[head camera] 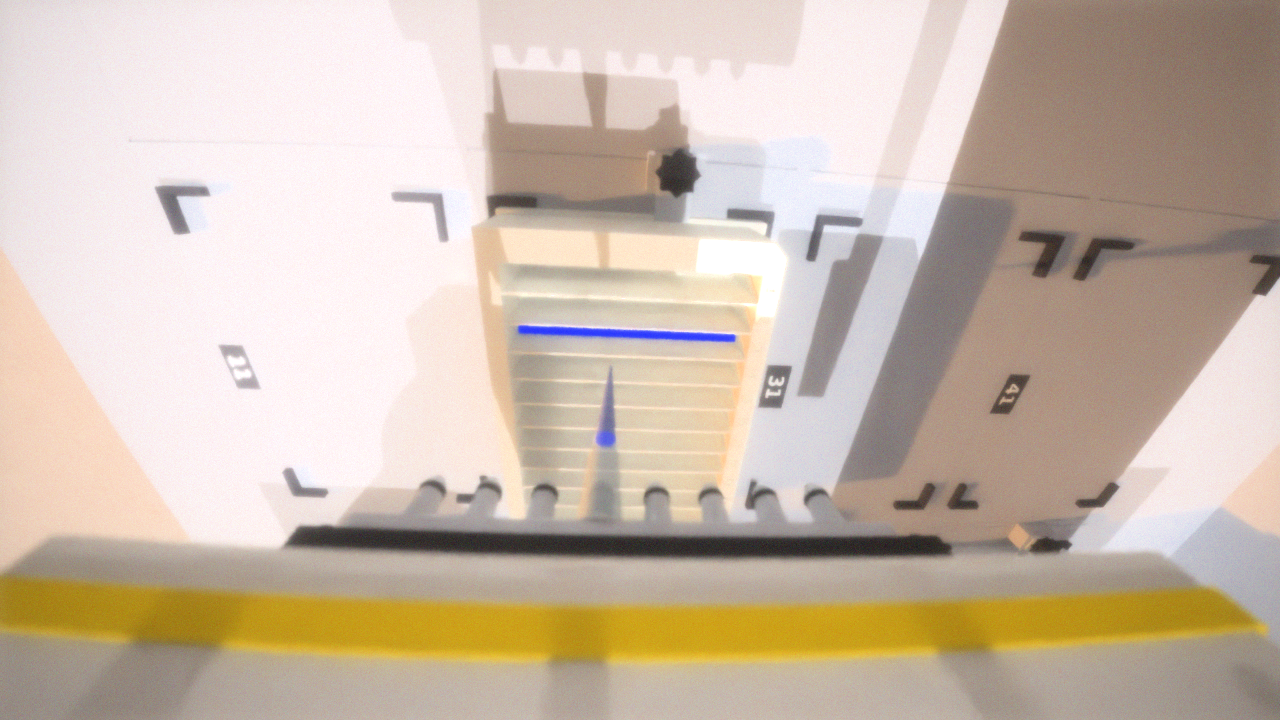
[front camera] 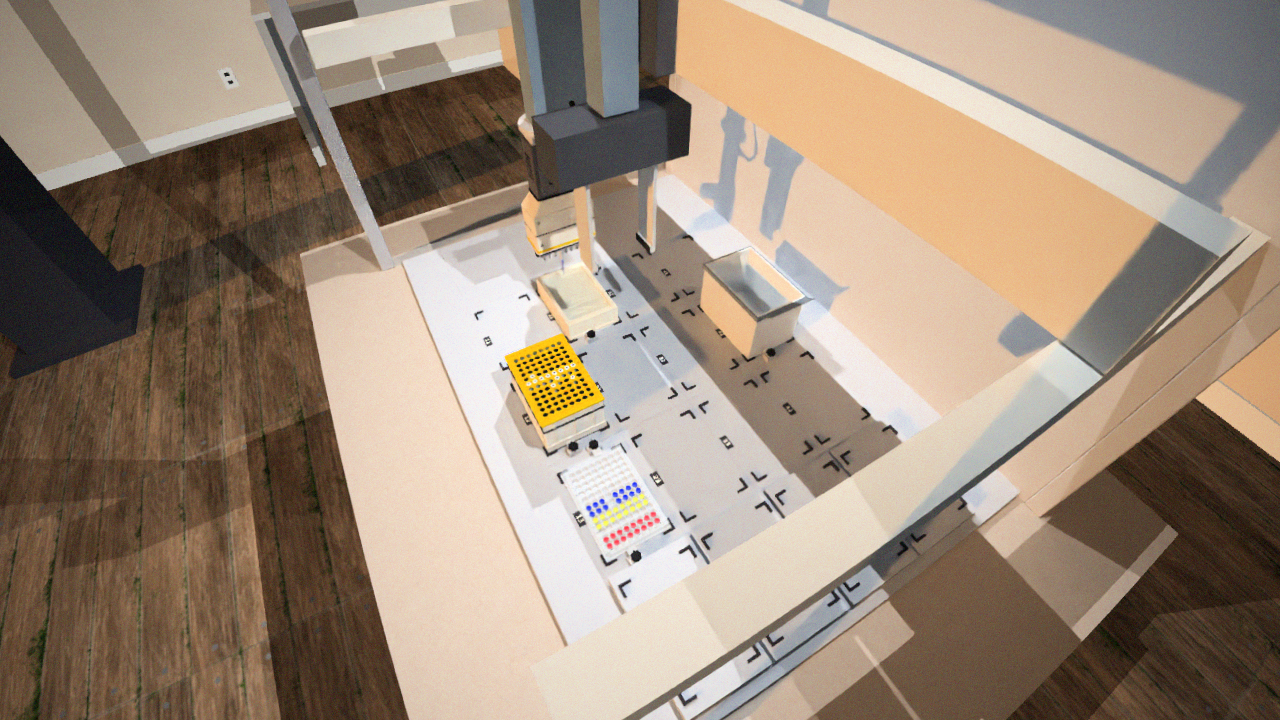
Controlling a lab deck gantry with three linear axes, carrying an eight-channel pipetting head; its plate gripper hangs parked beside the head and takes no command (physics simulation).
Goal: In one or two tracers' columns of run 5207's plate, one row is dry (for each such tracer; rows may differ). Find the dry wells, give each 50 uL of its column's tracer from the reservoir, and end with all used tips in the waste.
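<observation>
The pipetting head [front camera: 556,223] [head camera: 617,626] hangs over the back end of the reservoir [front camera: 595,324] [head camera: 626,225]. One tip [head camera: 605,420] is on the fourth nozzle from the left in the head camera, with blue liquid inside; the other seven nozzles are bare. A blue strip of liquid [head camera: 626,334] lies in one reservoir trough. The plate [front camera: 601,472] shows blue, yellow and red wells; the blue band has a gap. Yellow and red gaps are too small to tell. My parked gripper [front camera: 615,256] has its fingers wide apart, nothing between them. The waste bin [front camera: 769,329] stands at the right.
A yellow tip rack [front camera: 577,427] stands between the reservoir and the plate, with some pale tips in its holes. Black knobs [front camera: 635,556] [head camera: 677,171] and corner brackets stand on the deck. Raised walls border the deck.
</observation>
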